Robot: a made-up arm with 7 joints. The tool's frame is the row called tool. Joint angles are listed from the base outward.
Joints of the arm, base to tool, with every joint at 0 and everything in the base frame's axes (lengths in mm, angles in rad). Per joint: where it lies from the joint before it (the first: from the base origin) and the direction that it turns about. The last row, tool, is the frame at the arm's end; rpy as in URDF.
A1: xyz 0 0 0 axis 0.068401 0.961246 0.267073
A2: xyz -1 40 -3 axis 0.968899 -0.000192 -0.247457
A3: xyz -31 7 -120 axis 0.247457 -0.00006 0.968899
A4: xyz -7 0 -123 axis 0.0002 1 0.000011
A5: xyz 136 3 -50 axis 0.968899 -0.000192 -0.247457
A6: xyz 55 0 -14 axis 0.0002 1 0.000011
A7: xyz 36 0 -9 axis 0.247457 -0.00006 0.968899
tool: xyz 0 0 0 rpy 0 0.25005 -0.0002
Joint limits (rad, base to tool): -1.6..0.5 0..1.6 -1.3..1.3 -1.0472..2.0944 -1.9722..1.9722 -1.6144..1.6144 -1.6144..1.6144
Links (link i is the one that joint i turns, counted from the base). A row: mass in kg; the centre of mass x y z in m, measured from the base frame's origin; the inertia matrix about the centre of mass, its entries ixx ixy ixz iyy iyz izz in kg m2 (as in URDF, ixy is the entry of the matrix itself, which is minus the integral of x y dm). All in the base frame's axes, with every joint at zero. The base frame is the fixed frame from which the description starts. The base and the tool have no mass.
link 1: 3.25; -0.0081 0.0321 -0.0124; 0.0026 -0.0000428 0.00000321 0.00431 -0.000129 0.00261
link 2: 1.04; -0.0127 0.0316 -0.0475; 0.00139 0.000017 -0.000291 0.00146 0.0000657 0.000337
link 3: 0.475; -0.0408 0.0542 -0.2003; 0.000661 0 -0.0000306 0.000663 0 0.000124
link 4: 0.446; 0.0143 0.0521 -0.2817; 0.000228 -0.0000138 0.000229 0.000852 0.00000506 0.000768
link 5: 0.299; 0.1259 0.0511 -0.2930; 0.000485 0 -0.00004 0.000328 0 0.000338
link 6: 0.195; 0.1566 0.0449 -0.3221; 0.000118 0 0 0.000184 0 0.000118
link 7: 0.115; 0.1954 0.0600 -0.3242; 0.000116 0 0.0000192 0.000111 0 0.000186
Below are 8 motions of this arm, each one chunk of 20 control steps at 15 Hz.
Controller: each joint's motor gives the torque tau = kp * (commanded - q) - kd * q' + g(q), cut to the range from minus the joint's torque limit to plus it. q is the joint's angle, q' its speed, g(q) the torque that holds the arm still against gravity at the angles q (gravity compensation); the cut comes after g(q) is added. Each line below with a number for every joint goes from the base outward.
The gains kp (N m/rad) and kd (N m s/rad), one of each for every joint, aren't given. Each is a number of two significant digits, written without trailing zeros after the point. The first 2 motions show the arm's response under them.
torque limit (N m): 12 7.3 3.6 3.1 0.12 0.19 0.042
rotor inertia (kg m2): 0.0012 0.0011 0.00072 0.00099 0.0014 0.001 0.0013
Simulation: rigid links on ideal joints. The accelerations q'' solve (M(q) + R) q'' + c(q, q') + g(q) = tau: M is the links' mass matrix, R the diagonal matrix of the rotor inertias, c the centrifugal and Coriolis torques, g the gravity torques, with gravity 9.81 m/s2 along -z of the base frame. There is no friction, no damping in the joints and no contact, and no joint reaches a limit. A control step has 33 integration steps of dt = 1/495 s. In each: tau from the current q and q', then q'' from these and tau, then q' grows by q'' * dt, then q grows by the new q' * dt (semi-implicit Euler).
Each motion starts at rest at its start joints. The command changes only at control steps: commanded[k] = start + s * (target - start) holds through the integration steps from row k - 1 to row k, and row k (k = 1, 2, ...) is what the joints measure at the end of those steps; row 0 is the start. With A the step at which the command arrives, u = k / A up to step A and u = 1 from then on. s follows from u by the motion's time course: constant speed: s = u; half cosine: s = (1 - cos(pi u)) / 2; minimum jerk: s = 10 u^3 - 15 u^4 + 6 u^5; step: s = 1 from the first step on.
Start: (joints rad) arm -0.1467 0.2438 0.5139 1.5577 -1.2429 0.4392 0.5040
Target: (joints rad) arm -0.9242 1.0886 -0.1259 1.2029 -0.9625 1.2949 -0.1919
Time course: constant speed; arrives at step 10
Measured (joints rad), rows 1 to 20:
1: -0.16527 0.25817 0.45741 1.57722 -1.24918 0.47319 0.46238
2: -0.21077 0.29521 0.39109 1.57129 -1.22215 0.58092 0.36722
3: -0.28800 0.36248 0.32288 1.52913 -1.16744 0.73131 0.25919
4: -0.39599 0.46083 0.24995 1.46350 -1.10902 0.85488 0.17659
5: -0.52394 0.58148 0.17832 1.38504 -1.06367 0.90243 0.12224
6: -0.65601 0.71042 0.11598 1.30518 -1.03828 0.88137 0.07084
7: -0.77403 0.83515 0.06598 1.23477 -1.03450 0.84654 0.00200
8: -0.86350 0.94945 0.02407 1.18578 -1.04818 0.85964 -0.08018
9: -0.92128 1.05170 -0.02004 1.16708 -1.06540 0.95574 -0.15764
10: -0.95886 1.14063 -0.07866 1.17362 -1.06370 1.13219 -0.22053
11: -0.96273 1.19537 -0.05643 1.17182 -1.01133 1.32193 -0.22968
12: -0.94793 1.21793 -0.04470 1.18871 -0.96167 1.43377 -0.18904
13: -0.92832 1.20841 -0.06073 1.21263 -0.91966 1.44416 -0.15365
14: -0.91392 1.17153 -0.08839 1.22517 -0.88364 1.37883 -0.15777
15: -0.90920 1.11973 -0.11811 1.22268 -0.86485 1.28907 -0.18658
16: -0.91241 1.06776 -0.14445 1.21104 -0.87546 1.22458 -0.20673
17: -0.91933 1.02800 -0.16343 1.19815 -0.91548 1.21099 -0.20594
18: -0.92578 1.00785 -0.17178 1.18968 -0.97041 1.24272 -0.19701
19: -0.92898 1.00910 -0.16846 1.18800 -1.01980 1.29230 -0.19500
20: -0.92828 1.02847 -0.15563 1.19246 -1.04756 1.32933 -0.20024
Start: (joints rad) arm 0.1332 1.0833 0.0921 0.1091 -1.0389 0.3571 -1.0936
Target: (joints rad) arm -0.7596 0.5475 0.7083 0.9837 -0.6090 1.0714 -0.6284
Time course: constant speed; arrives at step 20
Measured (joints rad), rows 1 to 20:
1: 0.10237 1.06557 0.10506 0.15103 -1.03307 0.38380 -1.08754
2: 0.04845 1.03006 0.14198 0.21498 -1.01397 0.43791 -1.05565
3: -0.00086 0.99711 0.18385 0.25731 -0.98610 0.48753 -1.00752
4: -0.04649 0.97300 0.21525 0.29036 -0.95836 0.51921 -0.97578
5: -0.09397 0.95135 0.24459 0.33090 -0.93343 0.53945 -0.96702
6: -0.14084 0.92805 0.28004 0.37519 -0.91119 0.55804 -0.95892
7: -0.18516 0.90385 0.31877 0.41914 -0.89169 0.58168 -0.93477
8: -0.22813 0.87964 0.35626 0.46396 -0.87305 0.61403 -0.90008
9: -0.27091 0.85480 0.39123 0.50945 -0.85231 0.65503 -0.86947
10: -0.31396 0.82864 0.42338 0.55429 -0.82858 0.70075 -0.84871
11: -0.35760 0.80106 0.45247 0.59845 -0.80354 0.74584 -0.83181
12: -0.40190 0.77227 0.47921 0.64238 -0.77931 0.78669 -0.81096
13: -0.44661 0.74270 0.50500 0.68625 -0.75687 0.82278 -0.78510
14: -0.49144 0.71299 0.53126 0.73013 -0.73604 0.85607 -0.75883
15: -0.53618 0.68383 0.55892 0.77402 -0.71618 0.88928 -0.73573
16: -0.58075 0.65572 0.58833 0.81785 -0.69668 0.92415 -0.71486
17: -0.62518 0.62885 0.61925 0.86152 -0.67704 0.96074 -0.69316
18: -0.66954 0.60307 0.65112 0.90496 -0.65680 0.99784 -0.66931
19: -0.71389 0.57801 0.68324 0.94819 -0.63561 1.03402 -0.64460
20: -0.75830 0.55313 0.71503 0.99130 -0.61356 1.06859 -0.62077
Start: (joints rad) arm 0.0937 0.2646 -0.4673 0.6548 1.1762 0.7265 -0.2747
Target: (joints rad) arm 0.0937 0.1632 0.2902 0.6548 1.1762 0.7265 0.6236
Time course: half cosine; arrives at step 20
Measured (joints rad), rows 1 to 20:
1: 0.09396 0.26374 -0.46436 0.65495 1.17670 0.72572 -0.27148
2: 0.09476 0.26088 -0.45382 0.65531 1.17781 0.72339 -0.25734
3: 0.09579 0.25611 -0.43421 0.65564 1.17863 0.72028 -0.22736
4: 0.09645 0.25017 -0.40588 0.65572 1.17863 0.71772 -0.18413
5: 0.09636 0.24359 -0.36896 0.65545 1.17818 0.71635 -0.13341
6: 0.09544 0.23679 -0.32385 0.65480 1.17771 0.71611 -0.07823
7: 0.09386 0.23013 -0.27167 0.65386 1.17742 0.71659 -0.01787
8: 0.09201 0.22388 -0.21408 0.65282 1.17741 0.71737 0.04869
9: 0.09037 0.21810 -0.15295 0.65191 1.17783 0.71826 0.11999
10: 0.08932 0.21267 -0.09015 0.65135 1.17865 0.71939 0.19266
11: 0.08908 0.20740 -0.02748 0.65127 1.17956 0.72098 0.26370
12: 0.08967 0.20208 0.03341 0.65167 1.18004 0.72320 0.33170
13: 0.09088 0.19660 0.09096 0.65243 1.17966 0.72598 0.39604
14: 0.09241 0.19097 0.14370 0.65337 1.17834 0.72902 0.45561
15: 0.09393 0.18534 0.19029 0.65429 1.17633 0.73186 0.50856
16: 0.09519 0.17997 0.22957 0.65507 1.17408 0.73402 0.55304
17: 0.09604 0.17517 0.26063 0.65563 1.17205 0.73525 0.58787
18: 0.09646 0.17127 0.28284 0.65595 1.17056 0.73553 0.61251
19: 0.09653 0.16855 0.29586 0.65605 1.16979 0.73507 0.62662
20: 0.09635 0.16720 0.29959 0.65598 1.16971 0.73424 0.62976

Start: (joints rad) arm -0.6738 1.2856 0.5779 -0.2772 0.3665 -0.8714 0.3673
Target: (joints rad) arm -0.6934 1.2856 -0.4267 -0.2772 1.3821 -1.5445 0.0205
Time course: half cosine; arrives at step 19
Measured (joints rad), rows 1 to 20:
1: -0.67412 1.28597 0.57637 -0.27694 0.36721 -0.87243 0.36626
2: -0.67520 1.28756 0.56892 -0.27624 0.37134 -0.87737 0.36141
3: -0.67704 1.29076 0.55017 -0.27571 0.38363 -0.88981 0.35038
4: -0.67937 1.29495 0.51612 -0.27603 0.40931 -0.91288 0.33318
5: -0.68190 1.29883 0.46513 -0.27705 0.45218 -0.94800 0.31151
6: -0.68422 1.30106 0.39804 -0.27792 0.51335 -0.99383 0.28696
7: -0.68594 1.30069 0.31761 -0.27788 0.59121 -1.04663 0.26016
8: -0.68686 1.29762 0.22751 -0.27682 0.68208 -1.10230 0.23140
9: -0.68706 1.29264 0.13150 -0.27531 0.78122 -1.15851 0.20124
10: -0.68683 1.28699 0.03337 -0.27426 0.88362 -1.21553 0.17068
11: -0.68646 1.28174 -0.06288 -0.27423 0.98429 -1.27487 0.14081
12: -0.68610 1.27751 -0.15330 -0.27503 1.07850 -1.33682 0.11266
13: -0.68582 1.27465 -0.23468 -0.27601 1.16236 -1.39870 0.08718
14: -0.68572 1.27330 -0.30482 -0.27664 1.23362 -1.45544 0.06508
15: -0.68584 1.27334 -0.36241 -0.27684 1.29188 -1.50208 0.04677
16: -0.68622 1.27436 -0.40673 -0.27684 1.33789 -1.53601 0.03239
17: -0.68679 1.27579 -0.43751 -0.27679 1.37257 -1.55736 0.02208
18: -0.68742 1.27713 -0.45484 -0.27674 1.39629 -1.56793 0.01611
19: -0.68789 1.27806 -0.45904 -0.27668 1.40864 -1.56958 0.01477
20: -0.68884 1.27909 -0.45297 -0.27660 1.40964 -1.56384 0.01718

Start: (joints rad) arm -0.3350 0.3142 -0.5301 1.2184 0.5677 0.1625 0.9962
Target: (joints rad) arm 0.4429 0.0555 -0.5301 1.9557 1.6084 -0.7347 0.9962
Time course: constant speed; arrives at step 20
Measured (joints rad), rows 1 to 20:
1: -0.33078 0.30838 -0.51315 1.23577 0.58422 0.13862 0.99645
2: -0.31007 0.30004 -0.50449 1.26331 0.61855 0.08166 0.99588
3: -0.26959 0.28834 -0.50700 1.30201 0.67018 0.00583 0.99493
4: -0.21295 0.27270 -0.51645 1.35100 0.73331 -0.06287 0.99409
5: -0.14754 0.25438 -0.52722 1.40449 0.80075 -0.10667 0.99342
6: -0.08267 0.23568 -0.53438 1.45681 0.86726 -0.12827 0.99317
7: -0.02642 0.21902 -0.53634 1.50364 0.92948 -0.14497 0.99369
8: 0.01683 0.20576 -0.53474 1.54273 0.98574 -0.17388 0.99481
9: 0.04751 0.19559 -0.53225 1.57430 1.03625 -0.22078 0.99583
10: 0.06998 0.18689 -0.53058 1.60086 1.08243 -0.27914 0.99623
11: 0.09062 0.17759 -0.53014 1.62632 1.12582 -0.33701 0.99613
12: 0.11552 0.16618 -0.53068 1.65439 1.16783 -0.38565 0.99599
13: 0.14858 0.15226 -0.53161 1.68742 1.21036 -0.42434 0.99597
14: 0.19058 0.13655 -0.53206 1.72582 1.25603 -0.45919 0.99578
15: 0.23926 0.12043 -0.53123 1.76835 1.30732 -0.49800 0.99517
16: 0.29049 0.10527 -0.52901 1.81267 1.36514 -0.54514 0.99431
17: 0.33991 0.09185 -0.52627 1.85626 1.42815 -0.59942 0.99364
18: 0.38439 0.08013 -0.52439 1.89709 1.49303 -0.65552 0.99348
19: 0.42291 0.06940 -0.52443 1.93425 1.55559 -0.70731 0.99379
20: 0.45656 0.05872 -0.52653 1.96817 1.61227 -0.75108 0.99436

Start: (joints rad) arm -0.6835 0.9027 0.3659 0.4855 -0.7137 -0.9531 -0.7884
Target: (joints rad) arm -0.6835 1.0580 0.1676 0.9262 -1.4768 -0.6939 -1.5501
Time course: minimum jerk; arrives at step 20
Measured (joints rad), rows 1 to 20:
1: -0.68357 0.90284 0.36564 0.48591 -0.71390 -0.95328 -0.78893
2: -0.68401 0.90378 0.36390 0.48874 -0.71555 -0.95419 -0.79305
3: -0.68484 0.90636 0.35937 0.49631 -0.72122 -0.95492 -0.80619
4: -0.68573 0.91101 0.35166 0.50998 -0.73409 -0.95260 -0.83239
5: -0.68635 0.91778 0.34104 0.53039 -0.75704 -0.94411 -0.87183
6: -0.68653 0.92656 0.32798 0.55752 -0.79224 -0.92780 -0.92191
7: -0.68625 0.93709 0.31294 0.59071 -0.84073 -0.90405 -0.97998
8: -0.68559 0.94908 0.29635 0.62867 -0.90203 -0.87501 -1.04451
9: -0.68470 0.96217 0.27871 0.66976 -0.97387 -0.84365 -1.11422
10: -0.68374 0.97597 0.26067 0.71223 -1.05251 -0.81285 -1.18683
11: -0.68284 0.99006 0.24301 0.75431 -1.13345 -0.78465 -1.25902
12: -0.68204 1.00405 0.22654 0.79434 -1.21231 -0.76016 -1.32736
13: -0.68137 1.01750 0.21201 0.83083 -1.28541 -0.73976 -1.38915
14: -0.68085 1.02999 0.19993 0.86250 -1.34997 -0.72348 -1.44245
15: -0.68050 1.04107 0.19056 0.88832 -1.40401 -0.71131 -1.48579
16: -0.68039 1.05027 0.18388 0.90765 -1.44625 -0.70319 -1.51809
17: -0.68057 1.05720 0.17960 0.92032 -1.47604 -0.69889 -1.53904
18: -0.68107 1.06163 0.17719 0.92681 -1.49350 -0.69776 -1.54953
19: -0.68190 1.06362 0.17584 0.92836 -1.49966 -0.69874 -1.55187
20: -0.68300 1.06360 0.17447 0.92704 -1.49680 -0.70042 -1.54984

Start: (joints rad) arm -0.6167 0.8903 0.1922 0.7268 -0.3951 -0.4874 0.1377
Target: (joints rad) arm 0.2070 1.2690 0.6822 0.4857 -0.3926 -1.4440 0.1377
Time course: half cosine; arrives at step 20
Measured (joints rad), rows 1 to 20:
1: -0.61401 0.89089 0.19203 0.72317 -0.39551 -0.48862 0.13764
2: -0.60392 0.89353 0.19228 0.71320 -0.39580 -0.49838 0.13694
3: -0.58334 0.89961 0.19596 0.70060 -0.39378 -0.52646 0.13508
4: -0.55056 0.90999 0.20702 0.68911 -0.38837 -0.57393 0.13311
5: -0.50538 0.92523 0.22762 0.67966 -0.38112 -0.63218 0.13279
6: -0.44981 0.94533 0.25773 0.67160 -0.37521 -0.69037 0.13459
7: -0.38733 0.96972 0.29591 0.66311 -0.37370 -0.74300 0.13730
8: -0.32168 0.99755 0.33974 0.65203 -0.37817 -0.79305 0.13947
9: -0.25582 1.02815 0.38637 0.63704 -0.38791 -0.84926 0.14057
10: -0.19137 1.06094 0.43338 0.61824 -0.40016 -0.91970 0.14090
11: -0.12878 1.09526 0.47949 0.59708 -0.41128 -1.00593 0.14083
12: -0.06819 1.12998 0.52444 0.57564 -0.41831 -1.10143 0.14042
13: -0.01023 1.16359 0.56798 0.55568 -0.42037 -1.19480 0.13966
14: 0.04368 1.19453 0.60885 0.53799 -0.41883 -1.27545 0.13877
15: 0.09174 1.22158 0.64463 0.52252 -0.41620 -1.33804 0.13806
16: 0.13243 1.24406 0.67281 0.50908 -0.41427 -1.38342 0.13769
17: 0.16480 1.26163 0.69211 0.49787 -0.41308 -1.41600 0.13751
18: 0.18827 1.27403 0.70299 0.48949 -0.41135 -1.43996 0.13726
19: 0.20245 1.28104 0.70701 0.48453 -0.40784 -1.45672 0.13688
20: 0.20701 1.28263 0.70579 0.48330 -0.40262 -1.46488 0.13650

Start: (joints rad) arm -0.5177 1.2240 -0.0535 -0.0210 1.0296 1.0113 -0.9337
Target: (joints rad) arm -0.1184 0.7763 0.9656 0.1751 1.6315 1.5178 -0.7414
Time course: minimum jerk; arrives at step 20
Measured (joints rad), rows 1 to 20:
1: -0.51741 1.22366 -0.05268 -0.02103 1.02982 1.01106 -0.93357
2: -0.51530 1.22121 -0.04685 -0.02095 1.03156 1.00977 -0.93251
3: -0.50931 1.21422 -0.03026 -0.01948 1.03746 1.00831 -0.92907
4: -0.49794 1.20121 0.00069 -0.01481 1.05042 1.01085 -0.92223
5: -0.48057 1.18184 0.04691 -0.00620 1.07244 1.02303 -0.91216
6: -0.45734 1.15635 0.10775 0.00587 1.10424 1.04862 -0.89963
7: -0.42897 1.12535 0.18158 0.02058 1.14532 1.08753 -0.88515
8: -0.39642 1.08977 0.26605 0.03741 1.19420 1.13626 -0.86888
9: -0.36064 1.05083 0.35823 0.05607 1.24865 1.19003 -0.85116
10: -0.32267 1.00979 0.45490 0.07616 1.30601 1.24480 -0.83285
11: -0.28380 0.96780 0.55268 0.09694 1.36354 1.29830 -0.81500
12: -0.24556 0.92602 0.64809 0.11741 1.41871 1.34972 -0.79839
13: -0.20957 0.88580 0.73762 0.13649 1.46950 1.39874 -0.78342
14: -0.17741 0.84871 0.81788 0.15329 1.51447 1.44454 -0.77037
15: -0.15042 0.81642 0.88582 0.16704 1.55267 1.48525 -0.75961
16: -0.12964 0.79051 0.93890 0.17726 1.58350 1.51830 -0.75148
17: -0.11564 0.77225 0.97533 0.18369 1.60653 1.54116 -0.74611
18: -0.10844 0.76221 0.99448 0.18638 1.62164 1.55234 -0.74330
19: -0.10737 0.76002 0.99744 0.18564 1.62926 1.55200 -0.74246
20: -0.11087 0.76407 0.98761 0.18209 1.63095 1.54212 -0.74259

